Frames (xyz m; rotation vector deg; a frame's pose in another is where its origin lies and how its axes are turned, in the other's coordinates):
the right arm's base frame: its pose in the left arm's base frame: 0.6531 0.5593 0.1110 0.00 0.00 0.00
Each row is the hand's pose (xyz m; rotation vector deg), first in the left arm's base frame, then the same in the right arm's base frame.
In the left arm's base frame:
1: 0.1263 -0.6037 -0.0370 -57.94 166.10 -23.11
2: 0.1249 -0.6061 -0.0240 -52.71 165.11 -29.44
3: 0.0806 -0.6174 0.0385 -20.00 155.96 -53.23
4: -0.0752 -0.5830 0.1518 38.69 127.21 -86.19
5: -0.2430 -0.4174 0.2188 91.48 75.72 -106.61
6: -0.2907 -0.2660 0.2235 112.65 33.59 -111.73
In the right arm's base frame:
1: -0.5268 -1.1630 -0.1480 -57.94 166.10 -23.11
2: -0.5282 -1.1654 -0.1350 -52.71 165.11 -29.44
3: -0.5725 -1.1767 -0.0725 -20.00 155.96 -53.23
4: -0.7283 -1.1423 0.0408 38.69 127.21 -86.19
5: -0.8961 -0.9767 0.1078 91.48 75.72 -106.61
6: -0.9438 -0.8253 0.1125 112.65 33.59 -111.73

